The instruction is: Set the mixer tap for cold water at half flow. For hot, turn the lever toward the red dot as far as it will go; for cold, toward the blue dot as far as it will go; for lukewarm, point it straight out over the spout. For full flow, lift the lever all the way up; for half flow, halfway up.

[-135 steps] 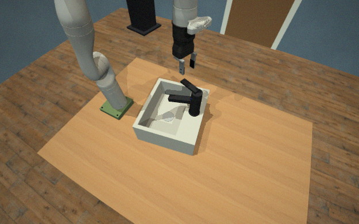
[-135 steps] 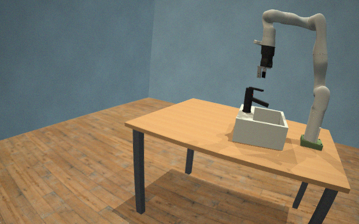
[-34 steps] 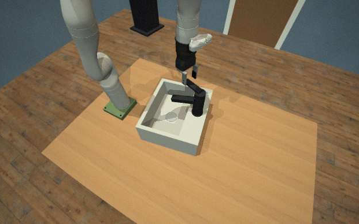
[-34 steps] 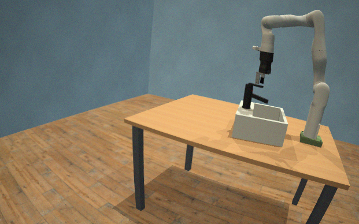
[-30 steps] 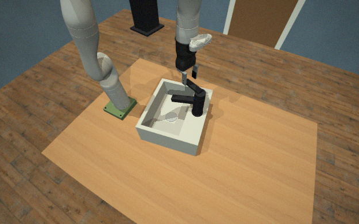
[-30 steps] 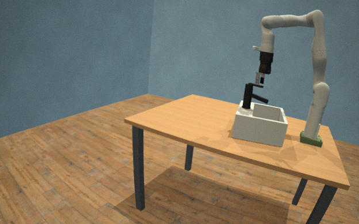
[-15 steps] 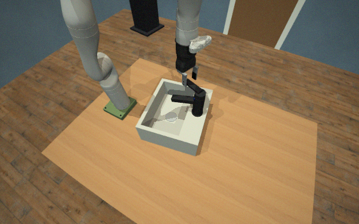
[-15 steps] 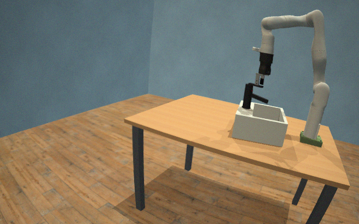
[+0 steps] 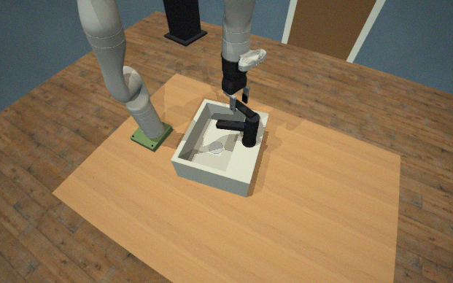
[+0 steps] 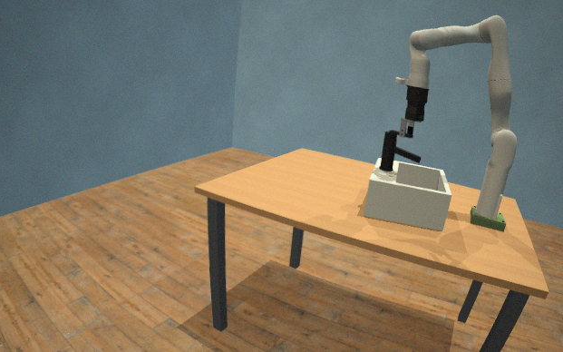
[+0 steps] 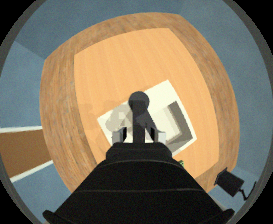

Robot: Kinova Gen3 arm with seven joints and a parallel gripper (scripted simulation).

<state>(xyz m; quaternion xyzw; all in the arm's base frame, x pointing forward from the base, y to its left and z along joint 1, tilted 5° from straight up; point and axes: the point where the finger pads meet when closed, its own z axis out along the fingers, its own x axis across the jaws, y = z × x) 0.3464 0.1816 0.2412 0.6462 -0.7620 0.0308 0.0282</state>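
My gripper is now 2 cm short of the lever and 1 cm above it. Also, from my hand: black mixer tap 4 cm ahead, 1 cm to the right, 6 cm below; white basin 5 cm behind, 5 cm to the right, 25 cm below.
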